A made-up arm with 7 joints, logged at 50 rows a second.
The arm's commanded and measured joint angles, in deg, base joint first. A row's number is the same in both.
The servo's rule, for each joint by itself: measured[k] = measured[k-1] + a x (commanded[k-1-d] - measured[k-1]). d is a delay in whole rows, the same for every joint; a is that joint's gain. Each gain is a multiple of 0.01, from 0.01 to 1. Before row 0 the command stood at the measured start. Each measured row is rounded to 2 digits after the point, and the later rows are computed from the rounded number. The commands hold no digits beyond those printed.
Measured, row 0:
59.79 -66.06 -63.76 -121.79 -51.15 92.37 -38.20
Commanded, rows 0 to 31:
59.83 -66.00 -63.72 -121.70 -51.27 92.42 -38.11
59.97 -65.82 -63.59 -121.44 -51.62 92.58 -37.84
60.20 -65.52 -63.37 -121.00 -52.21 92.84 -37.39
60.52 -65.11 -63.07 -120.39 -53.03 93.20 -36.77
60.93 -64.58 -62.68 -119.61 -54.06 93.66 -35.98
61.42 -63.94 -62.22 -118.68 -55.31 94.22 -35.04
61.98 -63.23 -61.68 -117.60 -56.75 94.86 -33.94
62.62 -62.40 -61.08 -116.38 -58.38 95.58 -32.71
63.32 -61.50 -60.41 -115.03 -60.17 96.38 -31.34
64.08 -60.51 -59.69 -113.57 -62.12 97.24 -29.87
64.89 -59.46 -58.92 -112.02 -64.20 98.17 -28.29
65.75 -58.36 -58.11 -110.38 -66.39 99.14 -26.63
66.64 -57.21 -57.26 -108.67 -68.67 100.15 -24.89
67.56 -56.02 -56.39 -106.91 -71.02 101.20 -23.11
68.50 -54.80 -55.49 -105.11 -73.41 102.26 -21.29
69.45 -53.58 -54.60 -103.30 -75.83 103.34 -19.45
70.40 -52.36 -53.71 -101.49 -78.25 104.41 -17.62
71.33 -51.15 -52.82 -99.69 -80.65 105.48 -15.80
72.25 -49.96 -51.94 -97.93 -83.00 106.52 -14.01
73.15 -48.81 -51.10 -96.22 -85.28 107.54 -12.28
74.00 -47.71 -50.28 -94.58 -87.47 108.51 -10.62
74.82 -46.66 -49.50 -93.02 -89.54 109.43 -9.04
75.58 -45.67 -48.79 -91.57 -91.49 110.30 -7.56
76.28 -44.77 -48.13 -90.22 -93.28 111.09 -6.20
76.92 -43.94 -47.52 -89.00 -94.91 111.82 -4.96
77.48 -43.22 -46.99 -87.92 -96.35 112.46 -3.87
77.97 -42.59 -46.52 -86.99 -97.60 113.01 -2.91
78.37 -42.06 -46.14 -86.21 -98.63 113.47 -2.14
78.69 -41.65 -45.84 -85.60 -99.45 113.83 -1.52
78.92 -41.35 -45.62 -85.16 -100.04 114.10 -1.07
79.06 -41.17 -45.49 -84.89 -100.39 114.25 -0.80
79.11 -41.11 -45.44 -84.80 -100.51 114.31 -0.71
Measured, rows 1 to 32:
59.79 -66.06 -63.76 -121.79 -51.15 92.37 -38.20
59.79 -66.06 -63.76 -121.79 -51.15 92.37 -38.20
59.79 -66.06 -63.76 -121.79 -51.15 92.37 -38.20
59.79 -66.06 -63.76 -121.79 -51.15 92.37 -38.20
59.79 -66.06 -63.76 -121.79 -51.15 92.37 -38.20
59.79 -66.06 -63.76 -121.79 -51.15 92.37 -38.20
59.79 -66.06 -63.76 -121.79 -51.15 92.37 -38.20
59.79 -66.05 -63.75 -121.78 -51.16 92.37 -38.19
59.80 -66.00 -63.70 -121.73 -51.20 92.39 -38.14
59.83 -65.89 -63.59 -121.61 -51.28 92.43 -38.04
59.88 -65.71 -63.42 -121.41 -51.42 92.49 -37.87
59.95 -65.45 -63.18 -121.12 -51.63 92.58 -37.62
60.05 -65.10 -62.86 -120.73 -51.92 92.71 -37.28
60.19 -64.67 -62.47 -120.23 -52.31 92.88 -36.85
60.36 -64.15 -62.01 -119.61 -52.80 93.10 -36.31
60.57 -63.54 -61.48 -118.88 -53.39 93.36 -35.66
60.82 -62.84 -60.89 -118.03 -54.09 93.67 -34.91
61.10 -62.06 -60.24 -117.07 -54.90 94.03 -34.05
61.43 -61.21 -59.54 -116.00 -55.82 94.44 -33.09
61.79 -60.29 -58.79 -114.83 -56.85 94.90 -32.02
62.19 -59.31 -58.00 -113.56 -57.98 95.40 -30.86
62.63 -58.27 -57.17 -112.21 -59.21 95.95 -29.62
63.11 -57.19 -56.32 -110.78 -60.54 96.54 -28.30
63.62 -56.08 -55.46 -109.29 -61.96 97.17 -26.91
64.16 -54.95 -54.59 -107.75 -63.46 97.83 -25.47
64.73 -53.80 -53.72 -106.18 -65.02 98.53 -23.98
65.32 -52.65 -52.86 -104.59 -66.64 99.25 -22.46
65.93 -51.51 -52.01 -102.99 -68.31 99.99 -20.92
66.55 -50.39 -51.18 -101.39 -70.01 100.75 -19.38
67.18 -49.30 -50.39 -99.82 -71.73 101.51 -17.84
67.82 -48.26 -49.64 -98.28 -73.45 102.28 -16.33
68.46 -47.27 -48.94 -96.80 -75.17 103.04 -14.85
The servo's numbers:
d 7
a 0.07 0.23 0.33 0.16 0.08 0.08 0.13

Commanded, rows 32 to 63:
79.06 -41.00 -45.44 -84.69 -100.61 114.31 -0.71
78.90 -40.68 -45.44 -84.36 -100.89 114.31 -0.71
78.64 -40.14 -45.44 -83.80 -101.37 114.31 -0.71
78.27 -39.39 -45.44 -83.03 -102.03 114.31 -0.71
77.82 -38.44 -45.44 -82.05 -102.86 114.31 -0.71
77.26 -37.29 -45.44 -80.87 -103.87 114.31 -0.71
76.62 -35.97 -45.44 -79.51 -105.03 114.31 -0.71
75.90 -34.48 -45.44 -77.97 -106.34 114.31 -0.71
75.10 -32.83 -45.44 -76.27 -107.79 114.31 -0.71
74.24 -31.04 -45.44 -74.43 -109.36 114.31 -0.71
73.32 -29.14 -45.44 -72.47 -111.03 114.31 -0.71
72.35 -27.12 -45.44 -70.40 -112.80 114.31 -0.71
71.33 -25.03 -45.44 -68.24 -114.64 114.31 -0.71
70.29 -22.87 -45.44 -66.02 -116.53 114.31 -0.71
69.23 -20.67 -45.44 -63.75 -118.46 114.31 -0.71
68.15 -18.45 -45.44 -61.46 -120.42 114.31 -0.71
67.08 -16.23 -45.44 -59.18 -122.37 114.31 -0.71
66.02 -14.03 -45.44 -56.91 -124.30 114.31 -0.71
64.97 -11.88 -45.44 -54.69 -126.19 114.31 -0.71
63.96 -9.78 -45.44 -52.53 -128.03 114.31 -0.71
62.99 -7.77 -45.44 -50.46 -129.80 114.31 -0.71
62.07 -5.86 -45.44 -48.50 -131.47 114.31 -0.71
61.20 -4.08 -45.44 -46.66 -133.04 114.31 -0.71
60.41 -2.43 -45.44 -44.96 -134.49 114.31 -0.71
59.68 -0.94 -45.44 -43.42 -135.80 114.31 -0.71
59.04 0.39 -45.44 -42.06 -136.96 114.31 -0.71
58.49 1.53 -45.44 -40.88 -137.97 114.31 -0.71
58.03 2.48 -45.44 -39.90 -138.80 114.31 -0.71
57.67 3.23 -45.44 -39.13 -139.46 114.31 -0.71
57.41 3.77 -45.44 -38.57 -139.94 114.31 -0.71
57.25 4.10 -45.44 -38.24 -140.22 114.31 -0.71
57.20 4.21 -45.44 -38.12 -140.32 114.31 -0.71
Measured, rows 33 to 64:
69.09 -46.34 -48.30 -95.38 -76.86 103.79 -13.42
69.71 -45.48 -47.71 -94.04 -78.52 104.53 -12.05
70.32 -44.69 -47.19 -92.79 -80.13 105.25 -10.76
70.91 -43.99 -46.74 -91.64 -81.68 105.94 -9.56
71.47 -43.38 -46.37 -90.60 -83.15 106.59 -8.46
72.00 -42.87 -46.08 -89.69 -84.53 107.20 -7.46
72.50 -42.47 -45.87 -88.91 -85.81 107.77 -6.58
72.96 -42.13 -45.73 -88.23 -86.99 108.29 -5.82
73.38 -41.80 -45.63 -87.61 -88.10 108.77 -5.16
73.75 -41.42 -45.57 -87.00 -89.16 109.21 -4.58
74.07 -40.95 -45.53 -86.36 -90.19 109.62 -4.08
74.33 -40.37 -45.50 -85.67 -91.20 110.00 -3.64
74.54 -39.66 -45.48 -84.90 -92.21 110.34 -3.26
74.69 -38.81 -45.47 -84.04 -93.24 110.66 -2.93
74.77 -37.81 -45.46 -83.07 -94.29 110.95 -2.64
74.79 -36.66 -45.45 -81.98 -95.37 111.22 -2.39
74.75 -35.37 -45.45 -80.77 -96.49 111.47 -2.17
74.65 -33.94 -45.45 -79.44 -97.65 111.70 -1.98
74.49 -32.37 -45.45 -77.99 -98.86 111.91 -1.81
74.27 -30.68 -45.45 -76.43 -100.12 112.10 -1.67
73.99 -28.88 -45.45 -74.76 -101.43 112.28 -1.55
73.66 -26.99 -45.45 -73.00 -102.79 112.44 -1.44
73.27 -25.03 -45.45 -71.15 -104.20 112.59 -1.35
72.84 -23.01 -45.45 -69.23 -105.65 112.73 -1.27
72.36 -20.94 -45.45 -67.26 -107.14 112.86 -1.20
71.84 -18.86 -45.45 -65.25 -108.66 112.98 -1.14
71.29 -16.77 -45.45 -63.21 -110.21 113.09 -1.08
70.71 -14.70 -45.45 -61.17 -111.78 113.19 -1.03
70.11 -12.67 -45.45 -59.14 -113.36 113.28 -0.99
69.49 -10.69 -45.45 -57.14 -114.93 113.36 -0.95
68.85 -8.79 -45.45 -55.19 -116.49 113.44 -0.92
68.21 -6.98 -45.45 -53.31 -118.03 113.51 -0.89

